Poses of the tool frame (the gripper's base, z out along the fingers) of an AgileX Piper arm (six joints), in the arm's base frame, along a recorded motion.
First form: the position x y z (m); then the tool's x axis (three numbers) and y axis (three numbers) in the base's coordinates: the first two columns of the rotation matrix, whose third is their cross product.
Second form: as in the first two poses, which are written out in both.
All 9 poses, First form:
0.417, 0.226, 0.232, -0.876, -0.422, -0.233, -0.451, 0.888, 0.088
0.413, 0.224, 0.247, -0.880, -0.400, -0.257, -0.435, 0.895, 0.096
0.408, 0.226, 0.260, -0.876, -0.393, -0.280, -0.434, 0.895, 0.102
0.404, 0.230, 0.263, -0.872, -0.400, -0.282, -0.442, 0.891, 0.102
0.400, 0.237, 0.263, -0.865, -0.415, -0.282, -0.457, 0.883, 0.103
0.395, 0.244, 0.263, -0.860, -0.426, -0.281, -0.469, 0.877, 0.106
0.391, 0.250, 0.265, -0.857, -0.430, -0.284, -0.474, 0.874, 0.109
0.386, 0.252, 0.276, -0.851, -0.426, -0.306, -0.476, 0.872, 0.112
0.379, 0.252, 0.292, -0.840, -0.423, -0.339, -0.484, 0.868, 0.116
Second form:
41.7, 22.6, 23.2, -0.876, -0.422, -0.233, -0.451, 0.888, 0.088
41.3, 22.4, 24.7, -0.880, -0.400, -0.257, -0.435, 0.895, 0.096
40.8, 22.6, 26.0, -0.876, -0.393, -0.280, -0.434, 0.895, 0.102
40.4, 23.0, 26.3, -0.872, -0.400, -0.282, -0.442, 0.891, 0.102
40.0, 23.7, 26.3, -0.865, -0.415, -0.282, -0.457, 0.883, 0.103
39.5, 24.4, 26.3, -0.860, -0.426, -0.281, -0.469, 0.877, 0.106
39.1, 25.0, 26.5, -0.857, -0.430, -0.284, -0.474, 0.874, 0.109
38.6, 25.2, 27.6, -0.851, -0.426, -0.306, -0.476, 0.872, 0.112
37.9, 25.2, 29.2, -0.840, -0.423, -0.339, -0.484, 0.868, 0.116

